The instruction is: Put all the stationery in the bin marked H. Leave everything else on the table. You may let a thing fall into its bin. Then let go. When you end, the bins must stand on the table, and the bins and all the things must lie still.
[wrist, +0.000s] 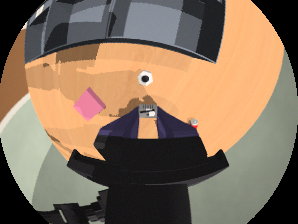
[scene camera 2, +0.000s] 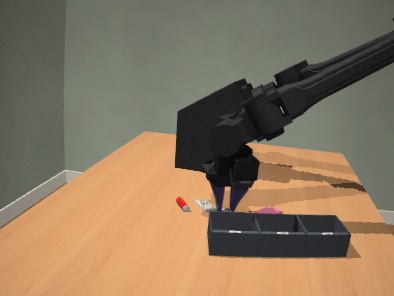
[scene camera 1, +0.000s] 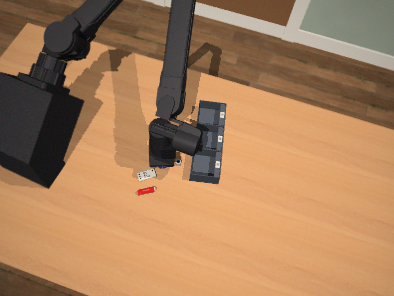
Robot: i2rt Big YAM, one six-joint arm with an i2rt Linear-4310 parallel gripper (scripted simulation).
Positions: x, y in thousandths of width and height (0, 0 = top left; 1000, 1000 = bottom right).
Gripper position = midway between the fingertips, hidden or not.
Note:
I see my gripper (scene camera 2: 570, 721) and a dark three-part bin row (scene camera 2: 829, 799).
The dark three-part bin row is seen too in scene camera 1 (scene camera 1: 524, 559). My gripper is seen too in the wrist view (wrist: 498, 489).

